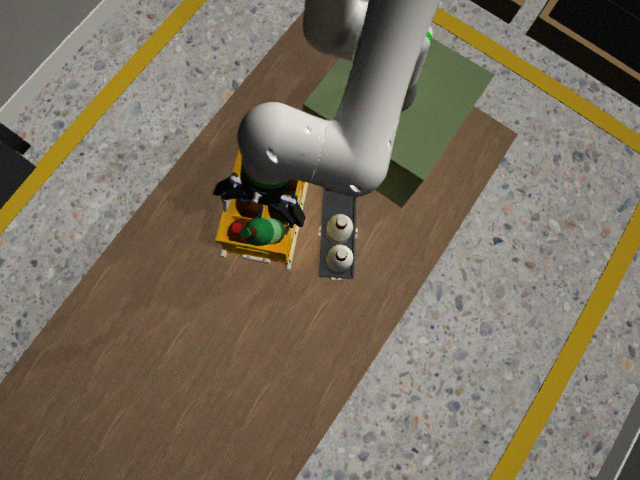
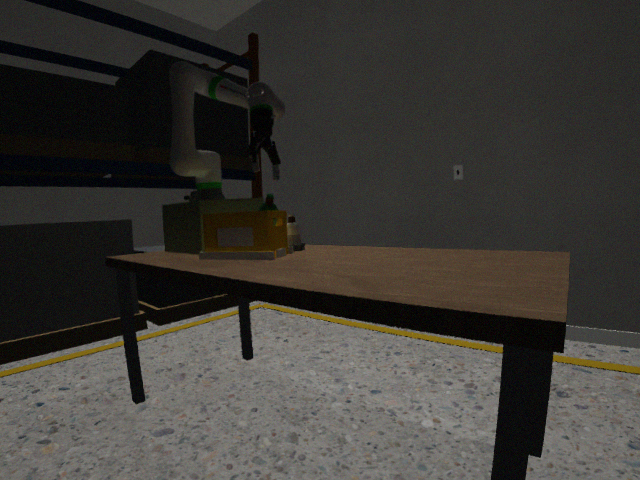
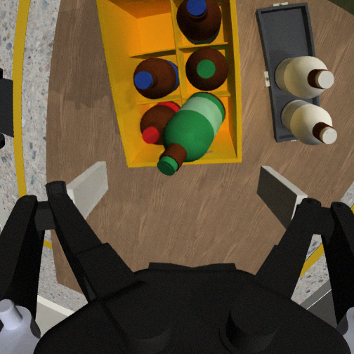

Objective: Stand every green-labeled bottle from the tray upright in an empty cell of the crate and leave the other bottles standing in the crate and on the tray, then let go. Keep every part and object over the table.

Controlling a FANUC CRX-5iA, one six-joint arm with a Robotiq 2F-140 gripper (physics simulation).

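Seen in the pictures: gripper, fingertip midpoint: (image 1: 257,217) (image 2: 267,175); arm's base, link origin: (image 2: 210,201).
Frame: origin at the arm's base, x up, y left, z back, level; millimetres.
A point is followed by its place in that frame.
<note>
A green bottle with a pale green label (image 1: 264,230) @(x -42, y -117, z -486 mm) (image 3: 192,130) is in a corner cell of the yellow crate (image 1: 254,252) @(x -152, y -134, z -537 mm) (image 2: 269,235) @(x -161, y -214, z -558 mm) (image 3: 236,75), tilted, its neck leaning over the red-capped brown bottle (image 1: 236,230) @(x -85, y -192, z -514 mm) (image 3: 157,122). Its green cap (image 2: 269,196) @(x -19, y -162, z -523 mm) rises above the crate wall. Brown bottles with a green cap (image 3: 206,69) and blue caps (image 3: 156,78) (image 3: 199,20) stand in other cells. One cell (image 3: 154,30) beside them looks empty. My gripper (image 1: 261,201) (image 2: 266,171) @(x 65, y -126, z -485 mm) (image 3: 183,177) is open and empty, above the crate, clear of the green bottle.
The dark tray (image 1: 338,204) @(x -243, y 7, z -278 mm) (image 3: 285,32) lies beside the crate, holding two cream bottles (image 1: 339,228) @(x -112, y 48, z -377 mm) (image 1: 339,259) @(x -103, y 86, z -455 mm) (image 3: 298,76) (image 3: 304,121) that stand upright. The green robot base block (image 1: 439,118) @(x 7, y 156, z -17 mm) (image 2: 180,227) @(x -124, y -159, z 42 mm) stands behind. The wooden table (image 1: 206,335) @(x -247, y -159, z -807 mm) (image 2: 413,273) @(x -247, y -345, z -1113 mm) extends beyond the crate.
</note>
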